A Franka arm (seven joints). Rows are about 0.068 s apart.
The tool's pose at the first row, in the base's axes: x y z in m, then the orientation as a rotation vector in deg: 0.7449 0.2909 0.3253 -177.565 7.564 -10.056
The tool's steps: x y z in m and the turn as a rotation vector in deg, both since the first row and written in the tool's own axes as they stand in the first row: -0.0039 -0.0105 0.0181 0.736 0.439 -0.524; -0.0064 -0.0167 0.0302 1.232 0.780 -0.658; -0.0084 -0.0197 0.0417 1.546 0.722 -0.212; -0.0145 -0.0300 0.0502 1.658 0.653 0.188; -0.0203 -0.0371 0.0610 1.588 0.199 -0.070; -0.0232 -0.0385 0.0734 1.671 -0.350 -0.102; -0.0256 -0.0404 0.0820 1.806 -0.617 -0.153; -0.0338 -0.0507 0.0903 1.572 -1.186 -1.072; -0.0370 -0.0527 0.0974 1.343 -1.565 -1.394; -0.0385 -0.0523 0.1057 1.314 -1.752 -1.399; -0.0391 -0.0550 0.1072 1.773 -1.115 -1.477; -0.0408 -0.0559 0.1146 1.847 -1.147 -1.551; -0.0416 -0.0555 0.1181 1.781 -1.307 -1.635; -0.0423 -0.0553 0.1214 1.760 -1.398 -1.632
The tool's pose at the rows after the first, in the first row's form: 0.7440 0.3022 0.3073 -176.872 6.674 -10.758; 0.7434 0.3090 0.2953 -176.374 6.416 -11.291; 0.7430 0.3125 0.2837 -176.014 7.061 -11.190; 0.7388 0.3235 0.2750 -175.859 7.658 -11.072; 0.7348 0.3314 0.2639 -175.983 7.259 -10.381; 0.7335 0.3334 0.2514 -175.930 7.183 -9.538; 0.7323 0.3358 0.2426 -175.812 7.081 -9.131; 0.7259 0.3470 0.2339 -176.167 5.683 -8.279; 0.7237 0.3495 0.2265 -176.439 5.205 -7.699; 0.7232 0.3495 0.2181 -176.473 5.195 -7.411; 0.7230 0.3523 0.2167 -176.006 5.040 -8.403; 0.7222 0.3535 0.2092 -175.940 4.917 -8.358; 0.7218 0.3533 0.2056 -176.019 4.792 -8.113; 0.7215 0.3533 0.2022 -176.042 4.796 -7.972
